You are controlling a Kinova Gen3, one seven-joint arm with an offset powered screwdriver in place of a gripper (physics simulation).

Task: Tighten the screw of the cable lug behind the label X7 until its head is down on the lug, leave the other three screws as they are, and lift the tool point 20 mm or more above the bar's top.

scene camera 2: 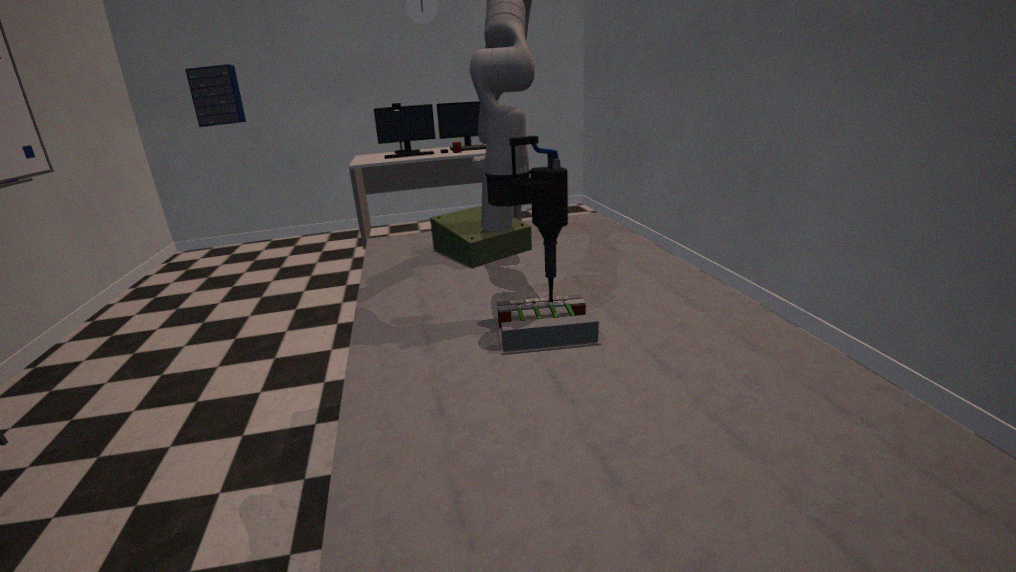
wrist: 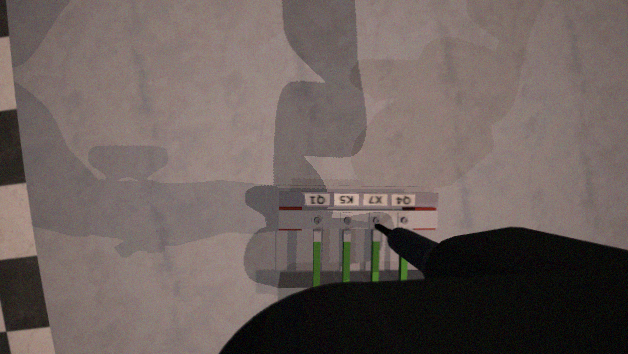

Scene:
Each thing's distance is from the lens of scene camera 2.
grey panel (scene camera 2: 572,330): 80 cm

